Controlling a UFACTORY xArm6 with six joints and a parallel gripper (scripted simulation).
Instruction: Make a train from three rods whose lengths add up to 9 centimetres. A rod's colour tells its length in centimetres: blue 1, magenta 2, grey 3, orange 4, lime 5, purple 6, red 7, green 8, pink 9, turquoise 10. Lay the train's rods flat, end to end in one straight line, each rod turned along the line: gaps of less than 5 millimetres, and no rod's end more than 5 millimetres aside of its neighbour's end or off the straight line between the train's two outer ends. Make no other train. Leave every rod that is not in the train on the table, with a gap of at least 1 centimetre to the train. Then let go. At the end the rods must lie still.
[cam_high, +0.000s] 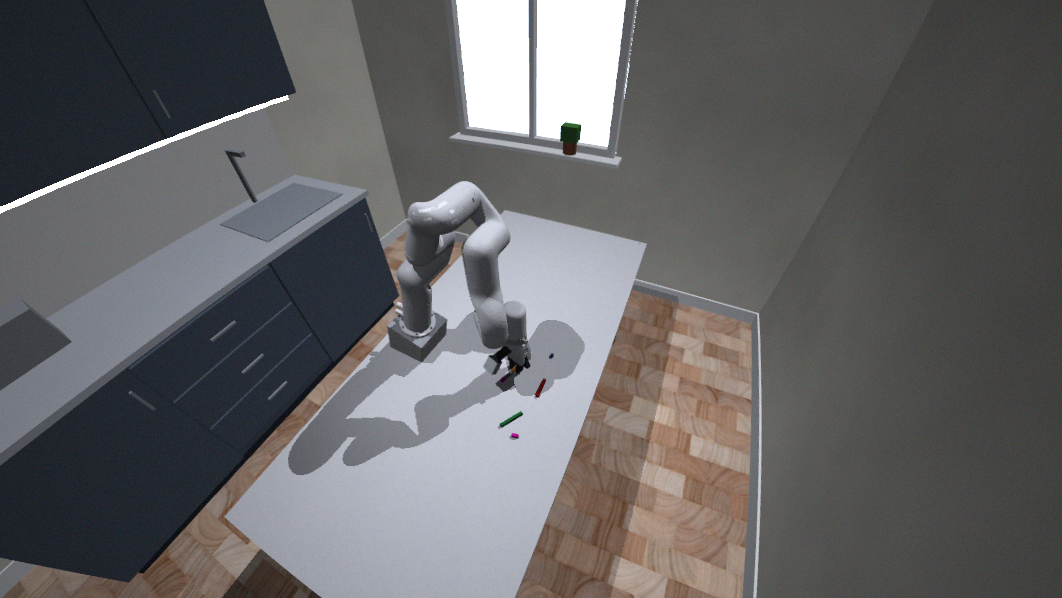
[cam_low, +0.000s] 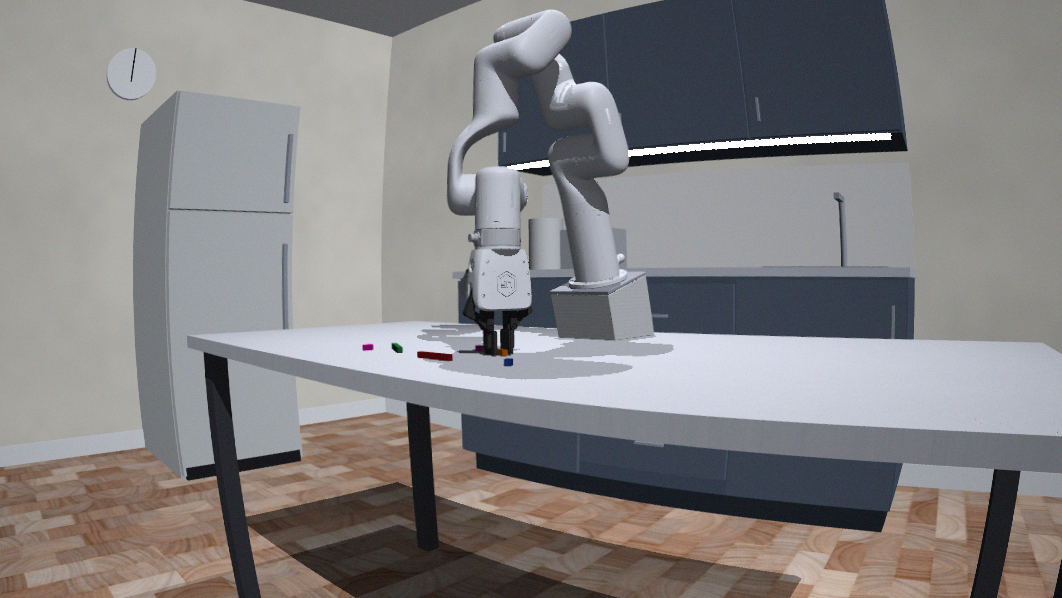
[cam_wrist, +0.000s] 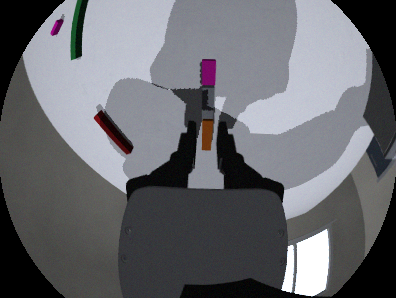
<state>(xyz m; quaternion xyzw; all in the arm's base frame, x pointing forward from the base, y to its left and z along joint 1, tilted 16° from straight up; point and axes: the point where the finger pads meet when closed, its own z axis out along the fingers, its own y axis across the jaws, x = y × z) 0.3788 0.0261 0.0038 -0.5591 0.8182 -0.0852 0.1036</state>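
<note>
My gripper is now 2 cm above the orange rod. From my hand the other things lie so: red rod: 11 cm ahead, 4 cm to the right, 2 cm below; small blue rod: 10 cm to the left, 10 cm ahead, 2 cm below; grey rod: 3 cm to the right, 2 cm below, 1 cm behind.
</note>
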